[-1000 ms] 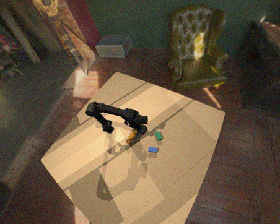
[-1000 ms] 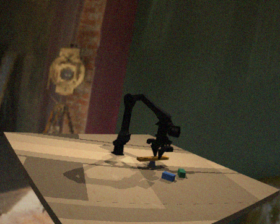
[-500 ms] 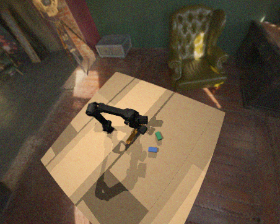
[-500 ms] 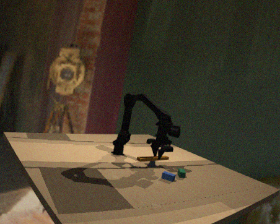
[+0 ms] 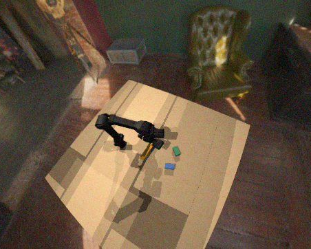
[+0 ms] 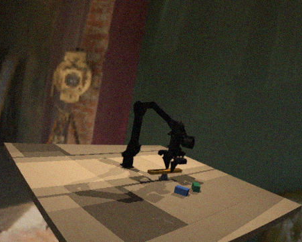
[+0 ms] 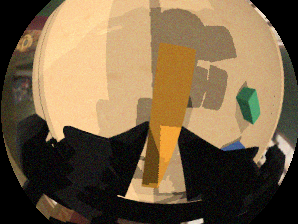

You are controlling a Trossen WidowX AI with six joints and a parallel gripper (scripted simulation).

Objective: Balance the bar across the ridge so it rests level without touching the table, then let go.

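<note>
My gripper tip is 3 cm to the left of the orange bar. Round my gripper tip: green block: 18 cm ahead, 4 cm to the left, 3 cm below; blue block: 19 cm ahead, 8 cm to the right, 3 cm below.
</note>
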